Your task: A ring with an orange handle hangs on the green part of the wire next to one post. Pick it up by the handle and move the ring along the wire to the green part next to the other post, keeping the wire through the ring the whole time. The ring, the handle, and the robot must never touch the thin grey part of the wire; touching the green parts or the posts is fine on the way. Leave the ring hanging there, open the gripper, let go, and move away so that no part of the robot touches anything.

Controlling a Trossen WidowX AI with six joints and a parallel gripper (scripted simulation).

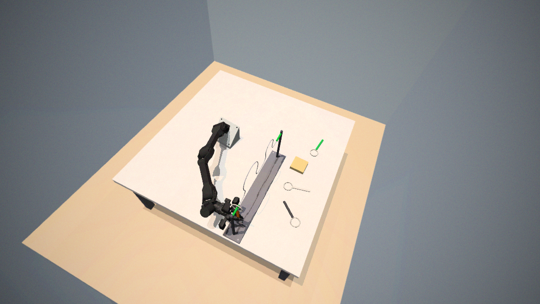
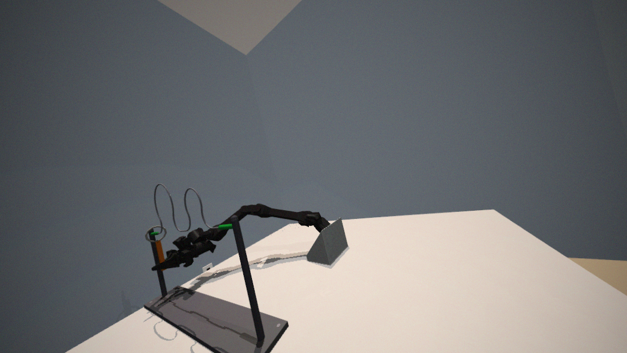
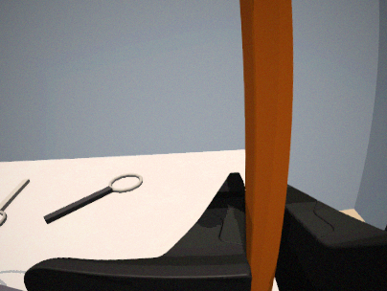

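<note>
My gripper tip is now 80 mm below the ring with orange handle and 30 mm past it. From my gripper tip the other things lie so: white-handled ring 400 mm to the left, 140 mm below, 140 mm ahead; black-handled ring 220 mm to the left, 210 mm ahead, 140 mm below; tan block 570 mm to the left, 140 mm below, 90 mm ahead.
</note>
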